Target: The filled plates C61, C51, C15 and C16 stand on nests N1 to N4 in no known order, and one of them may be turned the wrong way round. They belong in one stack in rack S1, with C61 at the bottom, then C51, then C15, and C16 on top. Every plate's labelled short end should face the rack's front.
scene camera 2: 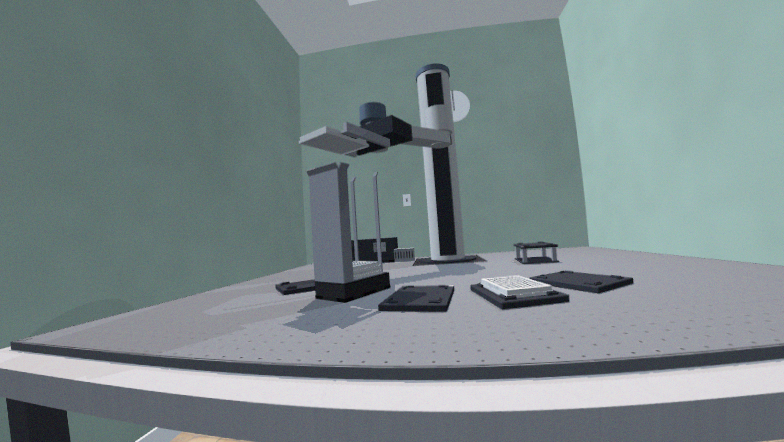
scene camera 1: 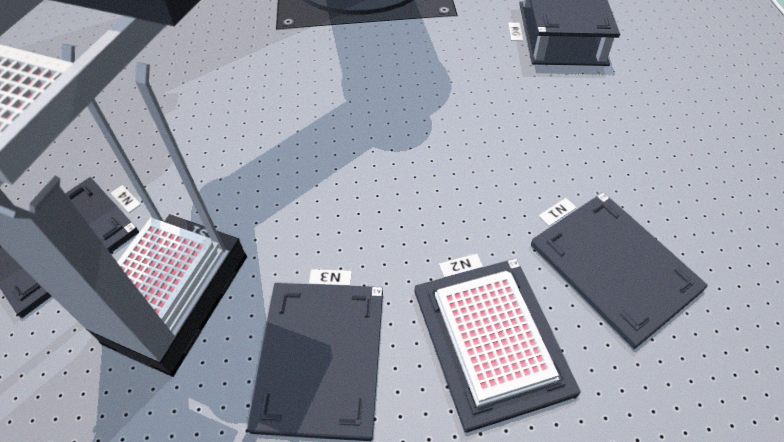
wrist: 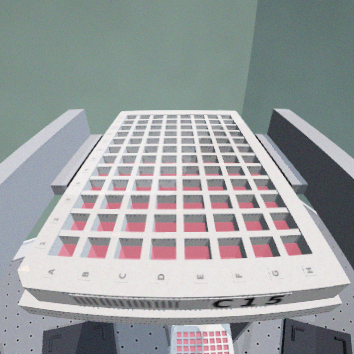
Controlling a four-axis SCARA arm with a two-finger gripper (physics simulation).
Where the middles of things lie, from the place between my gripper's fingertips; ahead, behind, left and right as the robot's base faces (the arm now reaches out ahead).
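Labels:
Nest N1 (scene camera 1: pixel 615 264) is 80 mm behind my hand, 510 mm to the left of it and 350 mm below it; going by their middles, nest N1 is the farthest from my hand of the things named here. Nest N3 (scene camera 1: pixel 318 357) is 170 mm to the left of my hand, 10 mm behind it and 350 mm below it. Nest N2 (scene camera 2: pixel 492 297) is far below my hand, far to the left of it and a touch behind it. As for the grey rack wall (scene camera 2: pixel 327 240), my hand is 30 mm past it, 20 mm to the left of it and 190 mm above it. Going by their middles, the grey rack wall is the nearest to my hand of the things named here.

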